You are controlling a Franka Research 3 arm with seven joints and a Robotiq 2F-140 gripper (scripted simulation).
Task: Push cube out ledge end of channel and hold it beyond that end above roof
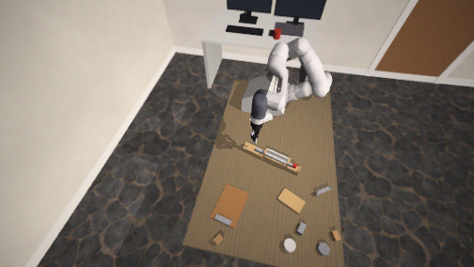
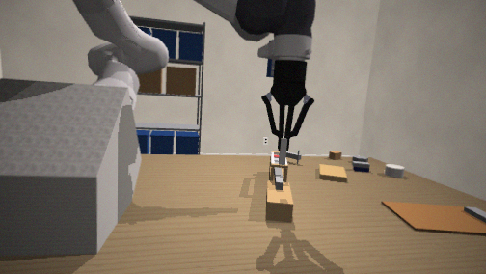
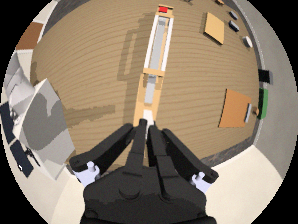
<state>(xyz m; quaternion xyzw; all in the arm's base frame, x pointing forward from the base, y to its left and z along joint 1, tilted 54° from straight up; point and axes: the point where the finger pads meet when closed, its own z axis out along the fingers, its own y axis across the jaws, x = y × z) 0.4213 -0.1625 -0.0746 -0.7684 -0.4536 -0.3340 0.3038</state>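
The red cube is 29 cm to the left of my hand, 11 cm ahead of it and 9 cm below it. The rest, counted from my hand: wooden channel: 16 cm to the left, 10 cm below, 7 cm ahead; tan board: 33 cm ahead, 27 cm to the left, 14 cm below; white disc: 60 cm ahead, 25 cm to the left, 13 cm below.
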